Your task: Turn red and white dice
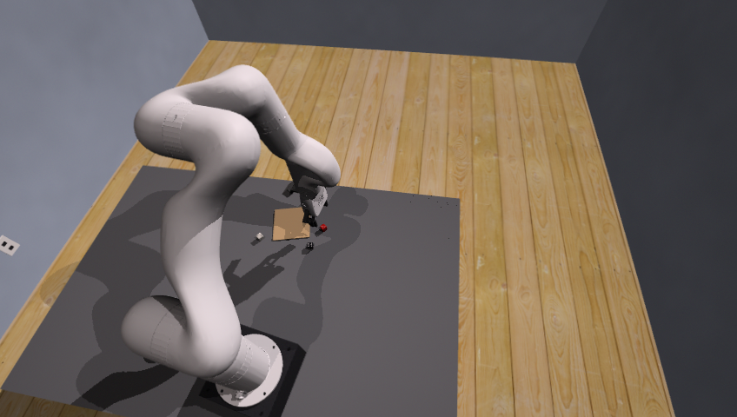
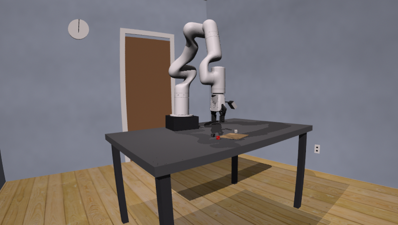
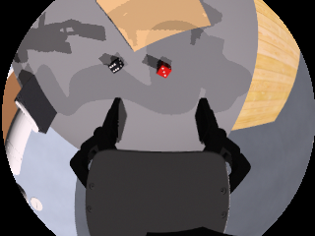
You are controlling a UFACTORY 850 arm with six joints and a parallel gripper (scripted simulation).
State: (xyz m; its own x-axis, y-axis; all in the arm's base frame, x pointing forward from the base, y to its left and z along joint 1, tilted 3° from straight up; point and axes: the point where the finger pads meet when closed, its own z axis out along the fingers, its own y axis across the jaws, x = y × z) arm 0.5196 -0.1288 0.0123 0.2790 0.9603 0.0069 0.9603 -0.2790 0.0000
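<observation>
Right now my hand is 11 cm above the red die. From my hand the other things lie so: tan mat (2 cm ahead, 12 cm to the left, 11 cm below); then white die (5 cm behind, 23 cm to the left, 11 cm below); then black die (8 cm behind, 4 cm to the left, 11 cm below).
</observation>
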